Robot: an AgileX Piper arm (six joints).
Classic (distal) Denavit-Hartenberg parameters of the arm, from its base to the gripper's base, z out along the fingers. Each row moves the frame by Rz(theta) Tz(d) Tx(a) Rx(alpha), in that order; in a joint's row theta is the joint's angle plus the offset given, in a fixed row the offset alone. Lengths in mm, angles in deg.
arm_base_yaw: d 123, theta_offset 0, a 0, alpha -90
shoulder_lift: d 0, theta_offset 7.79, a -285, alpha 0
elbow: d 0, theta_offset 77.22, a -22, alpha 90
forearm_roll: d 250.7, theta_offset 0, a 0, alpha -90
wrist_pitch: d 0, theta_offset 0, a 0, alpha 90
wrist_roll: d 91, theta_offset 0, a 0, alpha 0
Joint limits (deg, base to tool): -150..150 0..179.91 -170..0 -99.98..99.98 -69.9..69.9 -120..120
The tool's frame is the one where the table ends.
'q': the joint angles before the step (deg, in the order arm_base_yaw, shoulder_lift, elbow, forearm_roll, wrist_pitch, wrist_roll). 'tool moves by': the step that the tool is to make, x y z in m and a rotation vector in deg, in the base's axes. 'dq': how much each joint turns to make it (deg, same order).
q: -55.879 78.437 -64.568 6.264 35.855 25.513
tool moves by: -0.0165 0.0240 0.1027 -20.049 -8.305 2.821
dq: -0.005 -8.117 -10.457 0.188 -2.366 -5.488
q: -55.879 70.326 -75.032 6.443 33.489 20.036
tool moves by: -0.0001 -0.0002 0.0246 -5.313 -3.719 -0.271
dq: 0.048 0.179 -3.688 0.039 -2.995 -0.010
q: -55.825 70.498 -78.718 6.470 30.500 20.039
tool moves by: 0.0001 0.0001 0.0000 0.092 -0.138 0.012
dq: 0.014 -0.006 0.009 0.095 -0.009 0.076
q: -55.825 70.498 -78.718 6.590 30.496 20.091
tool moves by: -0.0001 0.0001 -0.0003 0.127 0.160 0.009
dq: -0.004 -0.009 0.007 -0.051 0.199 -0.007
